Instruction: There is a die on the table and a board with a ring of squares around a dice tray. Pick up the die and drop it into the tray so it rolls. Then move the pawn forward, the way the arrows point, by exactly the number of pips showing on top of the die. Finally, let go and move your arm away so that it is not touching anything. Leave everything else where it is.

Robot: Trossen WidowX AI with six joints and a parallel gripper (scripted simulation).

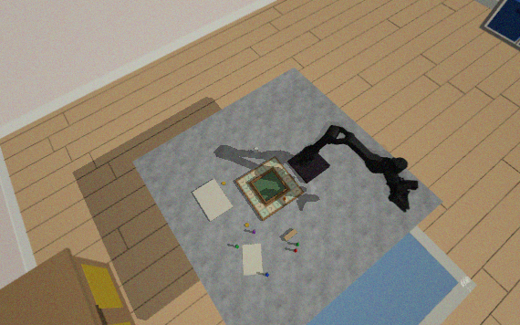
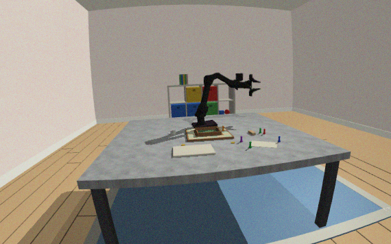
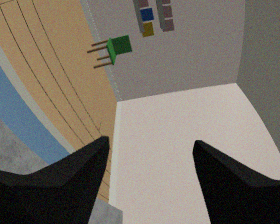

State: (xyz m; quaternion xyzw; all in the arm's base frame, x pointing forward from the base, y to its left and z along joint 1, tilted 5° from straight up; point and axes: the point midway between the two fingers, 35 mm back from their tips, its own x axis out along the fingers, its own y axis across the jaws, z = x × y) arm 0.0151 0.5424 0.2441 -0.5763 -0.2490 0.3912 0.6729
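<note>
My gripper tip is 13 cm short of the white die, 81 cm to the left of it and 29 cm above it. Also, from my gripper tip: orange pawn 24 cm ahead, 48 cm to the right, 27 cm below; then small wooden block 36 cm ahead, 33 cm to the right, 29 cm below; then red pawn 41 cm ahead, 26 cm to the right, 29 cm below.
</note>
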